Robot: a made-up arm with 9 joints. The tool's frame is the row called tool. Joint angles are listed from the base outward.
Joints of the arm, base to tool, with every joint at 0 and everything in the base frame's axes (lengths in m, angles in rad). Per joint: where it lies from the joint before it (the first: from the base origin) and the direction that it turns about. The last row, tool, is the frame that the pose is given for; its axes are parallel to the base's.
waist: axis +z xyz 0 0 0.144
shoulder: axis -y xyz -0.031 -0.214 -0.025
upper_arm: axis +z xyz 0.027 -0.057 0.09
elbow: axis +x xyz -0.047 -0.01 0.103
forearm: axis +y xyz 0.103 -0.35 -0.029
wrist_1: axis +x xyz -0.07 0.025 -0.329
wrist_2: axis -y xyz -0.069 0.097 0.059
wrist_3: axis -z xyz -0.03 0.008 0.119
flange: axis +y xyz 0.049 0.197 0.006
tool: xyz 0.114 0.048 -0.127
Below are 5 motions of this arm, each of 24 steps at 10 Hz.
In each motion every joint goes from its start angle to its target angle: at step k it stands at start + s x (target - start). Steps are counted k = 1, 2, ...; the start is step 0. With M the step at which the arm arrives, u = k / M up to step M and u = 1 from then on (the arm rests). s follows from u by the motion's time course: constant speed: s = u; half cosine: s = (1 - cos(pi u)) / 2; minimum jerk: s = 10 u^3 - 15 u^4 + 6 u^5.
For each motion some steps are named. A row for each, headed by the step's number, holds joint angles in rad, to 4 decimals.
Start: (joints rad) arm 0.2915 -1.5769 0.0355 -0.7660 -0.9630 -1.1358 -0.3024 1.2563 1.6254
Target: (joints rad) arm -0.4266 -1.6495 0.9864 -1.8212 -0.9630 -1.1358 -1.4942 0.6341 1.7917
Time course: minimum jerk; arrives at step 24
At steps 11, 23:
11: -0.0117 -1.6076 0.4370 -1.2115 -0.9630 -1.1358 -0.8056 0.9936 1.6956
23: -0.4261 -1.6495 0.9858 -1.8205 -0.9630 -1.1358 -1.4934 0.6345 1.7916

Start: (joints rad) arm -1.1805 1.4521 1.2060 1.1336 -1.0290 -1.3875 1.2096 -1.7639 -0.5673
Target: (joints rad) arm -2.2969 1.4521 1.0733 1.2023 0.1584 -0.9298 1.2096 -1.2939 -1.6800
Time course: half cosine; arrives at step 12
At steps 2, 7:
2: -1.2553 1.4521 1.1971 1.1382 -0.9495 -1.3568 1.2096 -1.7324 -0.6418
7: -1.8832 1.4521 1.1225 1.1768 -0.2816 -1.0994 1.2096 -1.4681 -1.2676

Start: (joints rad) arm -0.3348 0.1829 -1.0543 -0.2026 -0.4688 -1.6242 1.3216 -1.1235 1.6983
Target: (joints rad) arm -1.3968 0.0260 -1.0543 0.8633 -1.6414 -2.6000 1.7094 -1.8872 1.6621
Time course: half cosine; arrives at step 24
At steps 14, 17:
14: -1.0032 0.0841 -1.0543 0.4683 -1.2068 -2.2384 1.5657 -1.6042 1.6755
17: -1.1891 0.0567 -1.0543 0.6548 -1.4120 -2.4091 1.6335 -1.7378 1.6692

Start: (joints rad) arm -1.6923 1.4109 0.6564 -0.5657 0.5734 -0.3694 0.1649 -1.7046 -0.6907
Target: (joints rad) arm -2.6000 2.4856 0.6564 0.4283 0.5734 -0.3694 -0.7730 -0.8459 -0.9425
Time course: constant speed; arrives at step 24
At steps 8, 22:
8: -1.9949 1.7691 0.6564 -0.2344 0.5734 -0.3694 -0.1477 -1.4184 -0.7746
22: -2.5244 2.3960 0.6564 0.3455 0.5734 -0.3694 -0.6948 -0.9175 -0.9215

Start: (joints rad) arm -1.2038 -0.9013 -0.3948 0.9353 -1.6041 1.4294 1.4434 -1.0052 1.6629
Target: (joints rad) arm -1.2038 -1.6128 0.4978 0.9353 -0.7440 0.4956 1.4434 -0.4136 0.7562
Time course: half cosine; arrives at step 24
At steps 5, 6, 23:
5: -1.2038 -0.9748 -0.3026 0.9353 -1.5152 1.3329 1.4434 -0.9441 1.5692
6: -1.2038 -1.0055 -0.2641 0.9353 -1.4781 1.2926 1.4434 -0.9186 1.5301
23: -1.2038 -1.6098 0.4940 0.9353 -0.7477 0.4996 1.4434 -0.4161 0.7601

